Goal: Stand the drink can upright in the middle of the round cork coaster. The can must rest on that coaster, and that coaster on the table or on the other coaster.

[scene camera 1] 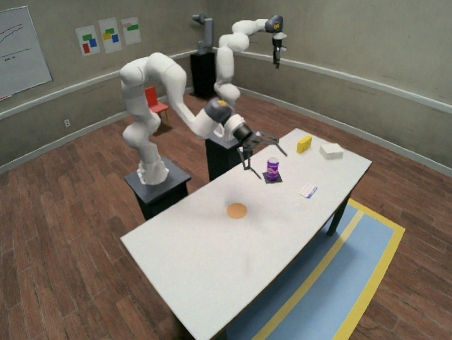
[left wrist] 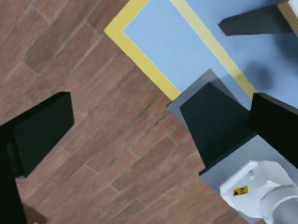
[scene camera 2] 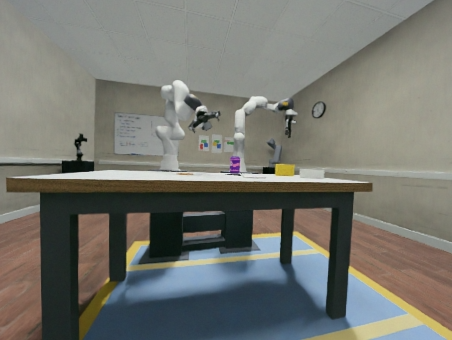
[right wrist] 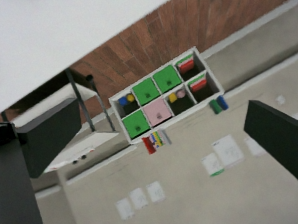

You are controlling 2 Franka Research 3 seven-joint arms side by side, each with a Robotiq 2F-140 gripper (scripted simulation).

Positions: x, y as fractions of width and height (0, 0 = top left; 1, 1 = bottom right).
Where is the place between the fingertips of my right gripper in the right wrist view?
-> At 0.55, 0.51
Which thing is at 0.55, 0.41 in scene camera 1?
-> My right gripper.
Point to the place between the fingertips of my left gripper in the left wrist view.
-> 0.54, 0.48
